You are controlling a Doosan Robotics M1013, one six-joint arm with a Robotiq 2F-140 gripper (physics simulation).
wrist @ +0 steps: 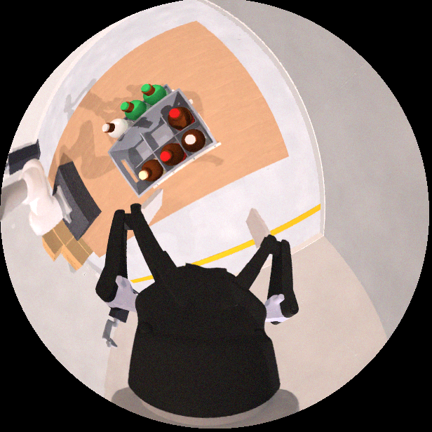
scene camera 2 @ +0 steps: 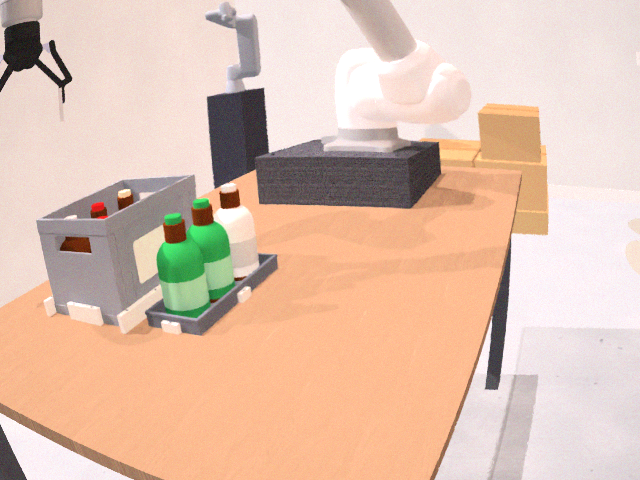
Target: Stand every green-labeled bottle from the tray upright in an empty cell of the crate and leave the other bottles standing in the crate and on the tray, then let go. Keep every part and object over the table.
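Pixels of known places: gripper, fingertip midpoint: (scene camera 2: 28, 130); arm's base at its link origin: (scene camera 2: 369, 147).
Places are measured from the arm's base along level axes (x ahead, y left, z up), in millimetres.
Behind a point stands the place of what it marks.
Observation:
Two green bottles with green caps (scene camera 2: 183, 268) {y 47, x 820, z -17 mm} (scene camera 2: 219, 240) {y 46, x 723, z -8 mm} (wrist: 155, 94) (wrist: 135, 109) stand upright on the dark tray (scene camera 2: 266, 269) {y 53, x 613, z -95 mm}, beside a white bottle (scene camera 2: 235, 227) {y 25, x 648, z -12 mm} (wrist: 118, 128). The grey crate (scene camera 2: 82, 284) {y -142, x 885, z -43 mm} (wrist: 118, 156) stands alongside the tray. In the wrist view it holds brown bottles: two with red caps (wrist: 179, 117) (wrist: 171, 155), one with a white cap (wrist: 193, 140) and one with a cream cap (wrist: 151, 171). Two cells on the tray side, towards the robot base, are empty. My gripper (scene camera 2: 21, 105) (wrist: 206, 205) is open and empty, high up and away from crate and tray; one finger is cut off in the scene view.
White clips (scene camera 2: 85, 313) {y -139, x 896, z -90 mm} (scene camera 2: 171, 327) {y 30, x 855, z -98 mm} sit around the crate and tray on the wooden table (scene camera 2: 336, 361) {y 284, x 840, z -108 mm}. The robot base stands on a dark block (scene camera 2: 333, 180) {y -20, x 182, z -47 mm} (wrist: 80, 205) at the table's far end. Cardboard boxes (scene camera 2: 509, 134) and a dark pedestal (scene camera 2: 237, 134) with a small arm stand beyond.

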